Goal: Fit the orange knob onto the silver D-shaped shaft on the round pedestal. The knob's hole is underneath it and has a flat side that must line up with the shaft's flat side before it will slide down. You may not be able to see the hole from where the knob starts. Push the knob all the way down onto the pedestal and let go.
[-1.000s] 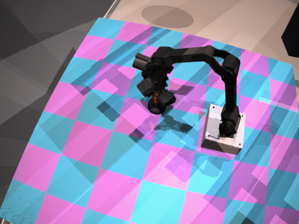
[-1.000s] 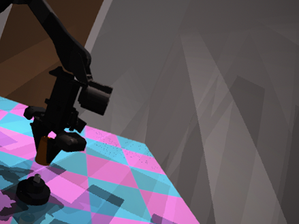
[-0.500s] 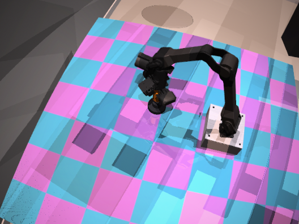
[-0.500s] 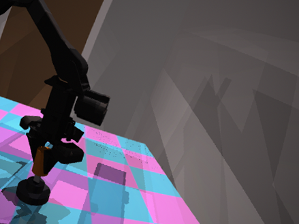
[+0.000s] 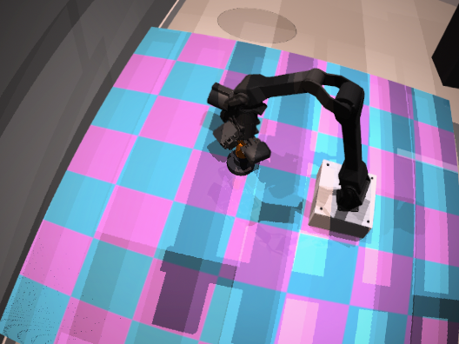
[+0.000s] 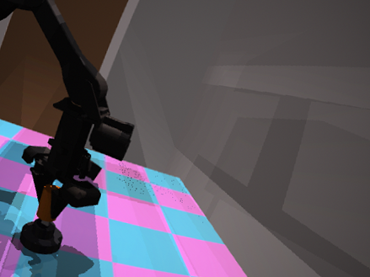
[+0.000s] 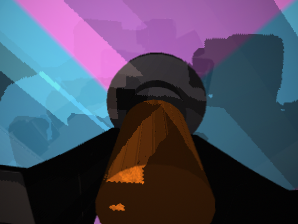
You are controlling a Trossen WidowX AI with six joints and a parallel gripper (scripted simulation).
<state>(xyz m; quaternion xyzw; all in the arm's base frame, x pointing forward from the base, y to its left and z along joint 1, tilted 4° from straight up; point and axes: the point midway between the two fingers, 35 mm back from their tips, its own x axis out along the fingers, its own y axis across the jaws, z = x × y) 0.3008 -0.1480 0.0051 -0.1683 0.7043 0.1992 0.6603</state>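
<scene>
Right now my gripper tip is 3 cm below the orange knob. The rest, counted from my gripper tip: round pedestal 4 cm below.
</scene>
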